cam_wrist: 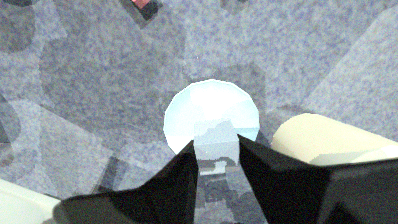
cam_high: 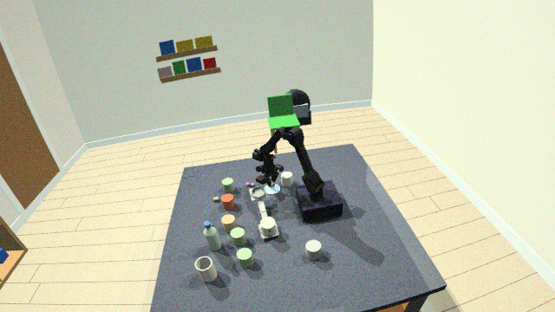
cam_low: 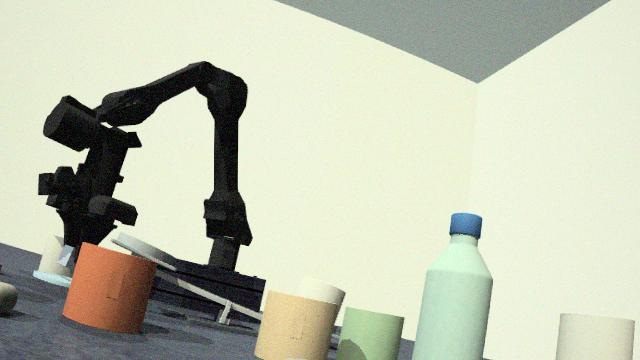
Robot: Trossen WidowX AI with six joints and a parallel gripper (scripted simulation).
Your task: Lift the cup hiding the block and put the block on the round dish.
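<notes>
My gripper tip is right at the pale blue block. Also, from my gripper tip: red-and-blue block: 12 cm ahead, 9 cm to the right, 3 cm below; then orange cylinder: 29 cm ahead, 7 cm to the left; then round pale-blue dish: 3 cm below.
</notes>
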